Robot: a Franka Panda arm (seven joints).
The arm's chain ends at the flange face. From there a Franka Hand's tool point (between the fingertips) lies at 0.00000 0.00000 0.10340 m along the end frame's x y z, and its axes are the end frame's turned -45 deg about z.
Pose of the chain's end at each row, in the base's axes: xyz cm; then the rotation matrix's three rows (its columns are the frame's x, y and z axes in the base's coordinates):
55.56 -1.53 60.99; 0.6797 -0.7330 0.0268; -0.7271 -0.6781 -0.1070; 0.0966 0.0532 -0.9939
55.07 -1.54 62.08; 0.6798 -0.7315 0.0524; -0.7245 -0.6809 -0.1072; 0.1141 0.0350 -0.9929
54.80 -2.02 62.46; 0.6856 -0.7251 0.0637; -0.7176 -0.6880 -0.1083; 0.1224 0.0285 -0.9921
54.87 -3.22 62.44; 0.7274 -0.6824 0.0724; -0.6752 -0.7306 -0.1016; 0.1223 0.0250 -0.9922
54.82 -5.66 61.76; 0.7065 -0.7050 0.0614; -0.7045 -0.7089 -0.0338; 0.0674 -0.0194 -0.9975
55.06 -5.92 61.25; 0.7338 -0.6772 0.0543; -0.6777 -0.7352 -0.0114; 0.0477 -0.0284 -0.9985
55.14 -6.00 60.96; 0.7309 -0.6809 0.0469; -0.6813 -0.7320 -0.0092; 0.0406 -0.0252 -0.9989
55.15 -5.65 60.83; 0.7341 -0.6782 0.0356; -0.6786 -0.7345 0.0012; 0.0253 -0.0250 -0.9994
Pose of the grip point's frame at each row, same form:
55.84 -2.64 50.71; 0.9989 -0.0377 0.0268; -0.0346 -0.9936 -0.1070; 0.0307 0.1059 -0.9939
55.61 -2.65 51.81; 0.9979 -0.0366 0.0524; -0.0308 -0.9938 -0.1072; 0.0559 0.1054 -0.9929
55.46 -3.14 52.20; 0.9975 -0.0279 0.0637; -0.0209 -0.9939 -0.1083; 0.0664 0.1067 -0.9921
55.62 -4.27 52.18; 0.9969 0.0318 0.0724; 0.0392 -0.9941 -0.1016; 0.0688 0.1042 -0.9922
55.45 -6.01 51.45; 0.9981 0.0011 0.0614; 0.0031 -0.9994 -0.0338; 0.0614 0.0339 -0.9975
55.62 -6.04 50.93; 0.9977 0.0400 0.0543; 0.0407 -0.9991 -0.0114; 0.0538 0.0136 -0.9985
55.62 -6.10 50.63; 0.9983 0.0354 0.0469; 0.0359 -0.9994 -0.0092; 0.0465 0.0109 -0.9989
55.52 -5.64 50.50; 0.9986 0.0395 0.0356; 0.0395 -0.9992 0.0012; 0.0356 0.0002 -0.9994

